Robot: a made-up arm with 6 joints.
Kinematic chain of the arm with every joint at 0, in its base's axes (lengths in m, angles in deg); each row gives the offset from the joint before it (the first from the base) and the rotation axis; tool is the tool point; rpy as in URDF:
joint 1: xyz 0 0 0.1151 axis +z
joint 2: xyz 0 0 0 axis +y
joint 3: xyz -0.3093 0 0.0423 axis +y
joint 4: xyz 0.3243 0 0.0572 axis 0.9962 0 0.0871
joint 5: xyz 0 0 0 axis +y
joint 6: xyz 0.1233 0 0.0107 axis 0.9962 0 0.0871
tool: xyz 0 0 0 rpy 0 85 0
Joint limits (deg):
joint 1: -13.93..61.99
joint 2: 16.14..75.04
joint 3: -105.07..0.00
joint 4: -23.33..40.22
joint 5: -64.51..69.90
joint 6: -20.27..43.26
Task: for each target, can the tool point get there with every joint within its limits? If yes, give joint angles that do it. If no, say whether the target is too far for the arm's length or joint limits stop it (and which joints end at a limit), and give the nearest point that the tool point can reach.
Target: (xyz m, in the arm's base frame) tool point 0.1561 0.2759 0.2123
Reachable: yes | joints 55.44 69.14 -38.74 29.28 27.47 17.01
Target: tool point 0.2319 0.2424 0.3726
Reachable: yes | joints 52.18 62.23 -41.82 32.71 -31.09 36.53
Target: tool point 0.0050 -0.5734 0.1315
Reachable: no: joint limits stop it (at a limit: joint 1, joint 3, joint 4, joint 5) | nearest point 0.1741 -0.1175 0.1377 | short by 0.486 m
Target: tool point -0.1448 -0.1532 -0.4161
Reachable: no: joint limits stop it (at a limit: joint 1, joint 2, joint 3, joint 4) | nearest point 0.0472 -0.0465 0.0152 | short by 0.484 m
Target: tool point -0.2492 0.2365 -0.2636
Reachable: no: joint limits stop it (at a limit: joint 1, joint 2, joint 3, joint 4) | nearest point -0.0125 0.0892 0.0178 | short by 0.396 m
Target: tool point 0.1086 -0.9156 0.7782
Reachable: no: too far | nearest point -0.1360 -0.4093 0.6144 | short by 0.586 m
